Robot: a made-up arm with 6 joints. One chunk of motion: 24 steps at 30 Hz.
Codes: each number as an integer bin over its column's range. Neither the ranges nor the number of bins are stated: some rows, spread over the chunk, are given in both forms.
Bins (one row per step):
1: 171 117 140 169 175 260
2: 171 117 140 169 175 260
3: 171 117 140 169 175 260
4: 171 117 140 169 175 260
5: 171 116 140 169 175 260
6: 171 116 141 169 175 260
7: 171 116 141 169 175 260
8: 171 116 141 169 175 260
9: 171 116 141 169 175 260
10: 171 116 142 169 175 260
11: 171 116 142 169 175 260
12: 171 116 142 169 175 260
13: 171 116 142 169 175 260
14: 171 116 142 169 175 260
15: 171 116 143 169 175 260
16: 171 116 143 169 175 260
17: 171 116 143 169 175 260
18: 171 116 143 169 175 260
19: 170 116 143 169 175 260
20: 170 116 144 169 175 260
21: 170 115 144 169 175 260
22: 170 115 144 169 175 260
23: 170 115 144 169 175 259
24: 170 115 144 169 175 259
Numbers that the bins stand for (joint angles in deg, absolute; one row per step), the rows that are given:
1: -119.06 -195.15 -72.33 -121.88 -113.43 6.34
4: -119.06 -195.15 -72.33 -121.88 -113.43 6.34
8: -119.06 -196.56 -71.70 -121.88 -113.43 6.34
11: -119.06 -196.56 -71.08 -121.88 -113.43 6.34
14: -119.06 -196.56 -71.08 -121.88 -113.43 6.34
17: -119.06 -196.56 -70.45 -121.88 -113.43 6.34
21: -120.47 -197.97 -69.82 -121.88 -113.43 6.34
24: -120.47 -197.97 -69.82 -121.88 -113.43 4.93
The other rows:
2: -119.06 -195.15 -72.33 -121.88 -113.43 6.34
3: -119.06 -195.15 -72.33 -121.88 -113.43 6.34
5: -119.06 -196.56 -72.33 -121.88 -113.43 6.34
6: -119.06 -196.56 -71.70 -121.88 -113.43 6.34
7: -119.06 -196.56 -71.70 -121.88 -113.43 6.34
9: -119.06 -196.56 -71.70 -121.88 -113.43 6.34
10: -119.06 -196.56 -71.08 -121.88 -113.43 6.34
12: -119.06 -196.56 -71.08 -121.88 -113.43 6.34
13: -119.06 -196.56 -71.08 -121.88 -113.43 6.34
15: -119.06 -196.56 -70.45 -121.88 -113.43 6.34
16: -119.06 -196.56 -70.45 -121.88 -113.43 6.34
18: -119.06 -196.56 -70.45 -121.88 -113.43 6.34
19: -120.47 -196.56 -70.45 -121.88 -113.43 6.34
20: -120.47 -196.56 -69.82 -121.88 -113.43 6.34
22: -120.47 -197.97 -69.82 -121.88 -113.43 6.34
23: -120.47 -197.97 -69.82 -121.88 -113.43 4.93

